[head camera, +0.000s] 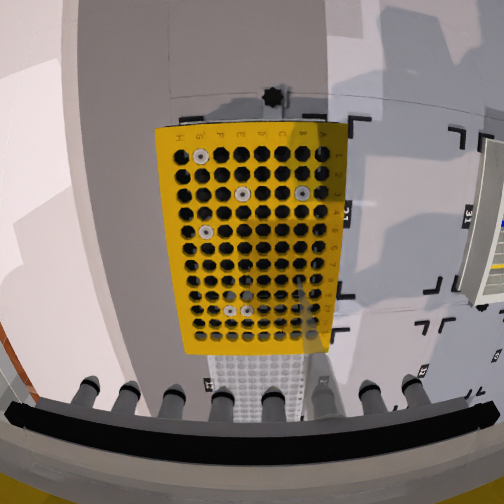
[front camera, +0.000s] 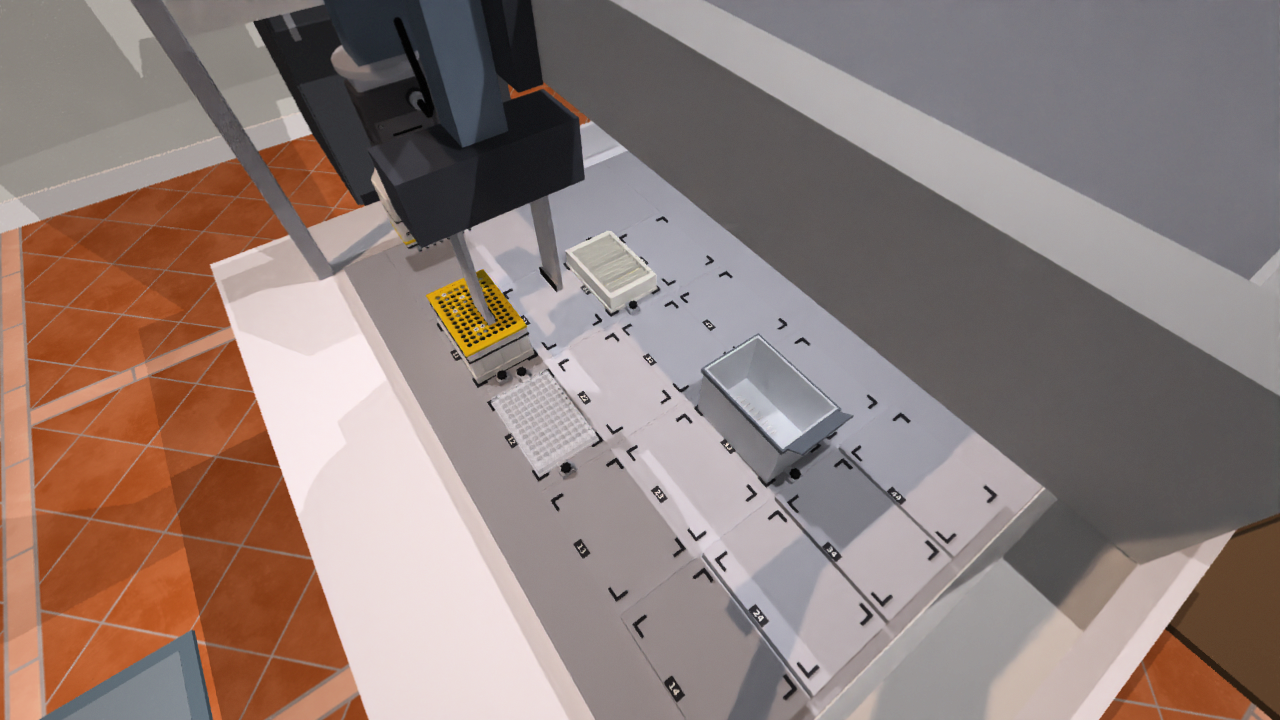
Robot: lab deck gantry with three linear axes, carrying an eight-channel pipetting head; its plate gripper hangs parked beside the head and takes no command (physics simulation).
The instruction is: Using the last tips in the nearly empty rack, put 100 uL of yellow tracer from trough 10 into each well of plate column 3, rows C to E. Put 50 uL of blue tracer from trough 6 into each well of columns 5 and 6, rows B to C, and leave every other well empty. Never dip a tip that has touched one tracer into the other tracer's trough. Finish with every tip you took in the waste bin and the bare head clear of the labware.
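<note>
The yellow tip rack (front camera: 477, 347) (head camera: 171, 300) holds several pale tips, at G1, B3, E3, G5, E10 and F10. The pipetting head (head camera: 250, 442) is over the rack end of the deck. A translucent tip (head camera: 315, 345) hangs from its sixth nozzle from the left; the other nozzles look bare. The clear well plate (front camera: 546, 420) (head camera: 255, 372) lies beside the rack, partly hidden in the head view; no colour shows in its wells. The trough block (front camera: 611, 268) (head camera: 472, 260) shows blue and yellow strips in the head view. The parked gripper (front camera: 520, 302) is open and empty.
The grey waste bin (front camera: 738, 425) stands right of the plate in the front view, with faint pale shapes on its bottom. A tall grey wall (front camera: 805, 223) runs along the far side of the deck. Black clamp knobs stand beside the labware.
</note>
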